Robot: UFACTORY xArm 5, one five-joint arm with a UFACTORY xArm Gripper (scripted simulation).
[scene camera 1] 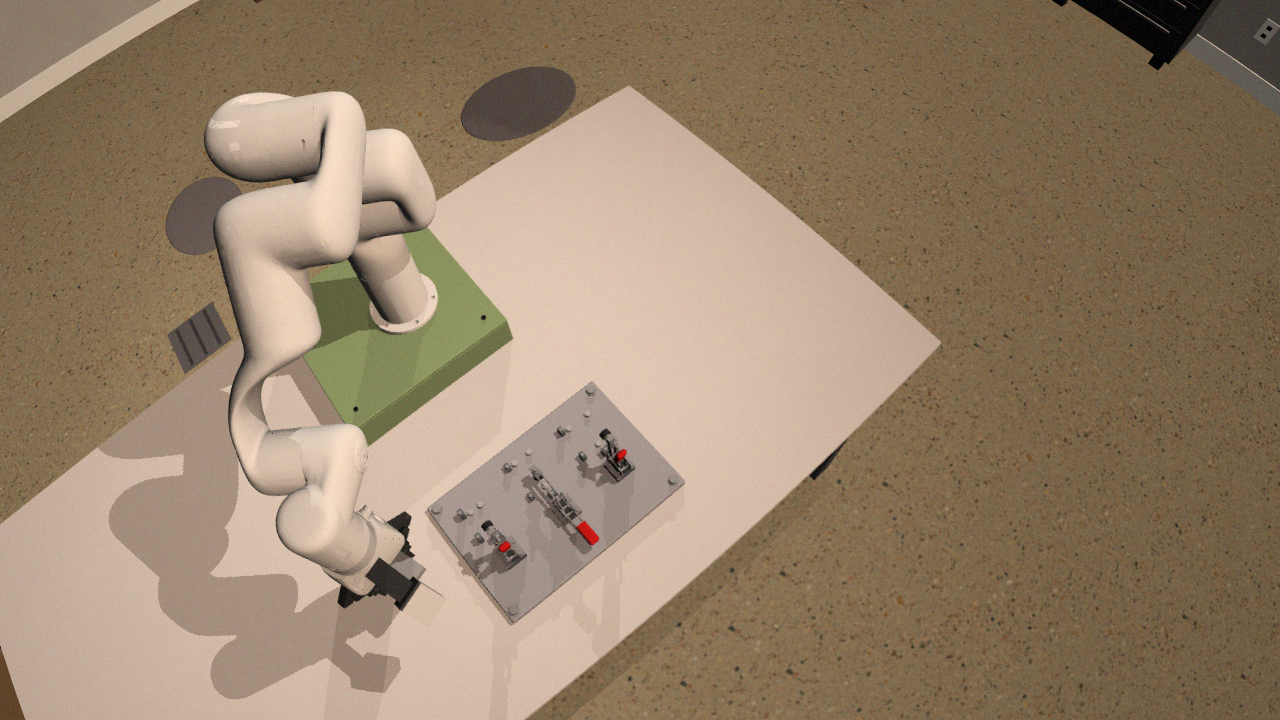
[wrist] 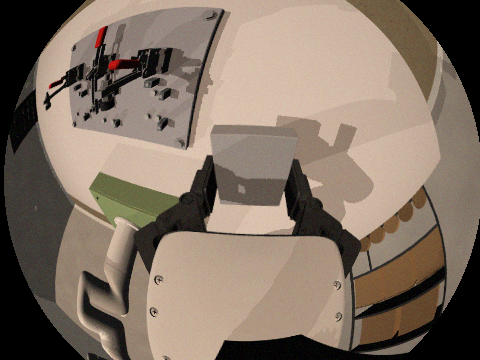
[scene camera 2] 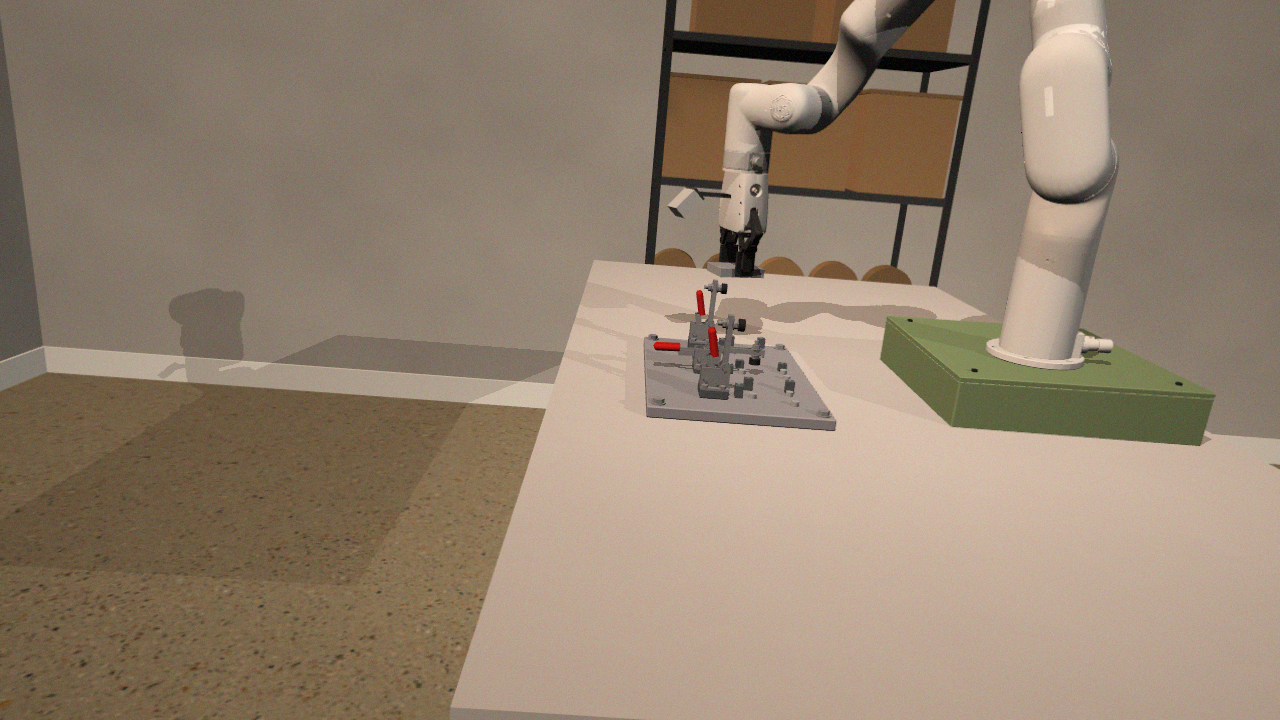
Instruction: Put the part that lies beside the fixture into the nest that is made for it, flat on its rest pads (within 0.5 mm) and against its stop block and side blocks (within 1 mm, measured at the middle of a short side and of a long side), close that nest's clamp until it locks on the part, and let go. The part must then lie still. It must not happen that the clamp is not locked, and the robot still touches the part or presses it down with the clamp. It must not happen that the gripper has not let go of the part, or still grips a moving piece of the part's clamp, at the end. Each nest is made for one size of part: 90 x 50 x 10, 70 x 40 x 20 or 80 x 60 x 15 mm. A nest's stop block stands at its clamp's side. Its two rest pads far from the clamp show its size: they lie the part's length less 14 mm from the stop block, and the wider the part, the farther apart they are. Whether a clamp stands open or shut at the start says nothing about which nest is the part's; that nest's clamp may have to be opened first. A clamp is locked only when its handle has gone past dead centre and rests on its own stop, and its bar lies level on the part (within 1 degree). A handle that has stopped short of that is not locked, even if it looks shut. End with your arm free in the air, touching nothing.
Scene:
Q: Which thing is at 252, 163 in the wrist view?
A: A grey block.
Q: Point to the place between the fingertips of the gripper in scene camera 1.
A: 392, 569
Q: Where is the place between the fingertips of the gripper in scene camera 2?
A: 735, 271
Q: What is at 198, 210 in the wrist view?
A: The gripper.

